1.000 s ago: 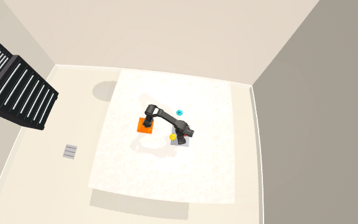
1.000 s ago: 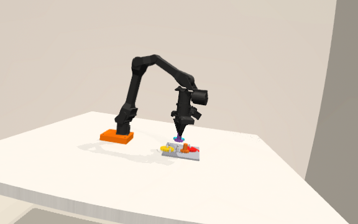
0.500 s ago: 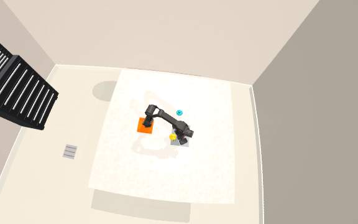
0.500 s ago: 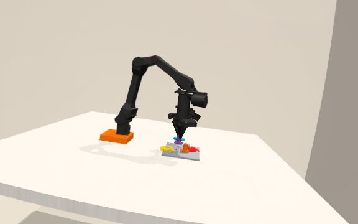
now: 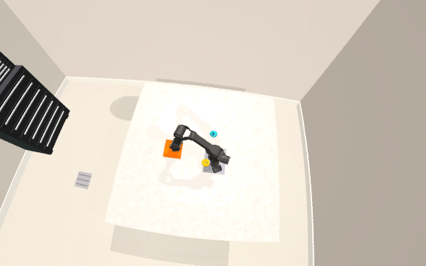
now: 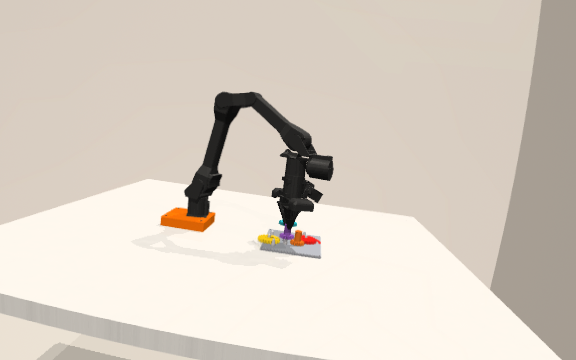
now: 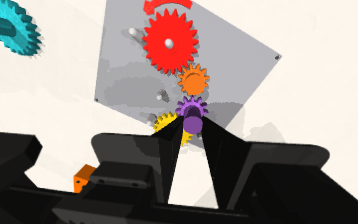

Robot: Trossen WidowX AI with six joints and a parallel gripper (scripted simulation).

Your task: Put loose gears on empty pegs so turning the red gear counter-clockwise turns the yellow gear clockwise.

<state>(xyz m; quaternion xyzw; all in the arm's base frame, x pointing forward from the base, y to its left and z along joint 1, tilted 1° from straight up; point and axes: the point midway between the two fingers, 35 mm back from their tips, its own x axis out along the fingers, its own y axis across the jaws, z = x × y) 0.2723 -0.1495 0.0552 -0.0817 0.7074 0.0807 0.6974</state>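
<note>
My gripper tip is now 3 cm short of the orange gear, 3 cm above it and 1 cm to the right of it. From my gripper tip the other things lie so: yellow gear: 5 cm behind, 4 cm below, 2 cm to the left; then purple gear: 1 cm below; then red gear: 7 cm ahead, 5 cm to the left, 4 cm below.
</note>
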